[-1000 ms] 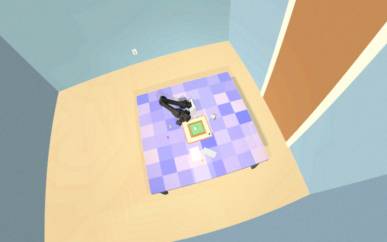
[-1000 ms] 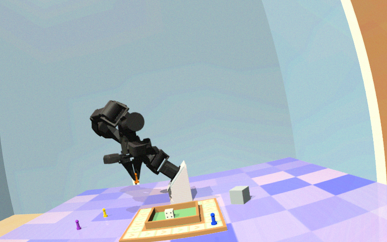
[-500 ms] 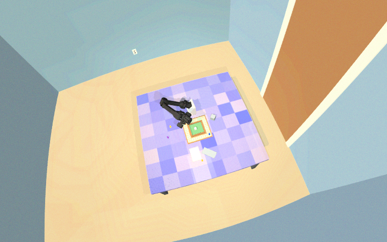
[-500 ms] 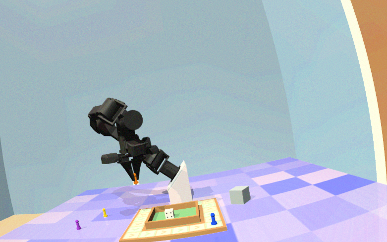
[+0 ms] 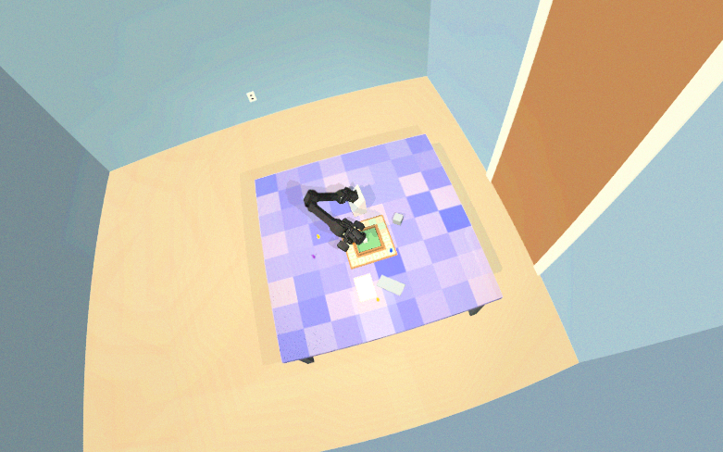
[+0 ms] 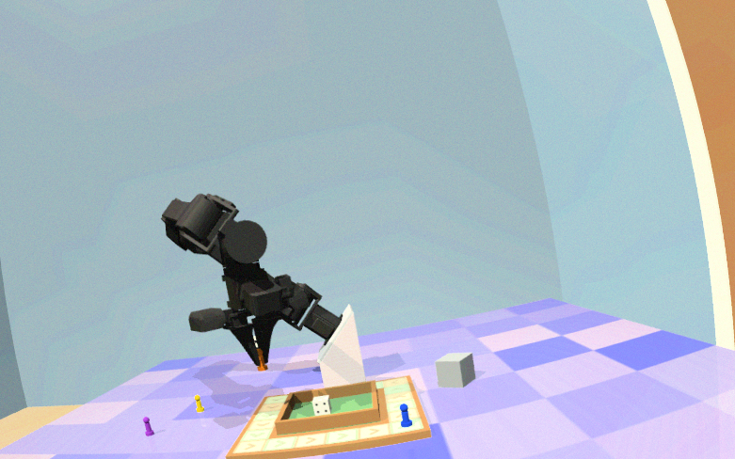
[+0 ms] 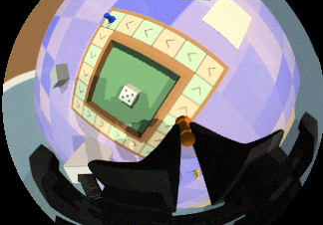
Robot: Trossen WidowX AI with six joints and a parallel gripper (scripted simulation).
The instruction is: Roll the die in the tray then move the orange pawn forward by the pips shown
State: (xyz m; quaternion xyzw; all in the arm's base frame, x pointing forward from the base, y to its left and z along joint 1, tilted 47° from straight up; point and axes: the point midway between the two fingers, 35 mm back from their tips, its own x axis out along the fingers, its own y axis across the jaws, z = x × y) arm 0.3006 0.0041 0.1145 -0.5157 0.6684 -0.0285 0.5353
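My gripper tip is 4 cm past the white die, 7 cm to the right of it and 9 cm above it. From my gripper tip the other things lie so: blue pawn 7 cm ahead, 21 cm to the left, 9 cm below; then purple pawn 3 cm behind, 25 cm to the right, 10 cm below; then orange pawn 1 cm above.
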